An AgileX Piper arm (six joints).
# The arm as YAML. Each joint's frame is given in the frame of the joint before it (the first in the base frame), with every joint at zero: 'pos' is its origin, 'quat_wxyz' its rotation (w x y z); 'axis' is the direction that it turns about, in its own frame. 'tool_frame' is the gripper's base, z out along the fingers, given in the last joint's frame.
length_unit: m
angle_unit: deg
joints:
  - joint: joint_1
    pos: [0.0, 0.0, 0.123]
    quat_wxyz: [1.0, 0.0, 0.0, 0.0]
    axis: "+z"
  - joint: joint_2
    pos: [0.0, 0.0, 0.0]
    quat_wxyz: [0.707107, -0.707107, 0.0, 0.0]
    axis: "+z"
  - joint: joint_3
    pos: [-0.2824, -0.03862, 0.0]
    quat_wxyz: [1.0, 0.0, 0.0, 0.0]
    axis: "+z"
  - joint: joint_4
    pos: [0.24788, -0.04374, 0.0]
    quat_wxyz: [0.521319, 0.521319, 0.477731, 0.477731]
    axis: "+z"
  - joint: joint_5
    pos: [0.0, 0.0, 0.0]
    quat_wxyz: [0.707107, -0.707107, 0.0, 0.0]
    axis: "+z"
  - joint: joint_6
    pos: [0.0, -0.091, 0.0]
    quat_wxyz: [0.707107, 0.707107, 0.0, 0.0]
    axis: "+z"
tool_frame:
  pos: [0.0, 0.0, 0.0]
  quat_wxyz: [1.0, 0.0, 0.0, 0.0]
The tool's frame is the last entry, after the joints.
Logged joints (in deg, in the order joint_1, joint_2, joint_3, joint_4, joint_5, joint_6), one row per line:
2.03 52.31 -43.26 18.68 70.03 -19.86
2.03 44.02 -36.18 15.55 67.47 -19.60
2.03 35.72 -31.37 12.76 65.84 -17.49
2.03 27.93 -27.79 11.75 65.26 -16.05
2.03 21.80 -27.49 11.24 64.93 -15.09
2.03 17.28 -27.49 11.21 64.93 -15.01
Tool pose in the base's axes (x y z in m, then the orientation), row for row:
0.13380 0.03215 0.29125 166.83 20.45 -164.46
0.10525 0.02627 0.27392 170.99 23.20 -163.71
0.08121 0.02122 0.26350 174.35 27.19 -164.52
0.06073 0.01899 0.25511 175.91 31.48 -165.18
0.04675 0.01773 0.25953 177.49 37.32 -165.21
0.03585 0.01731 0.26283 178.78 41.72 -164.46
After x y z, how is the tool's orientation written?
As angles about the fixed x, y, z axes (roll, pitch, yaw), in degrees.
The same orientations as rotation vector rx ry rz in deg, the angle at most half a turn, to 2 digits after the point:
-24.94 158.16 22.21
-24.83 155.51 16.86
-22.46 151.69 12.49
-20.70 147.51 10.69
-19.46 141.70 9.32
-19.29 137.23 8.60

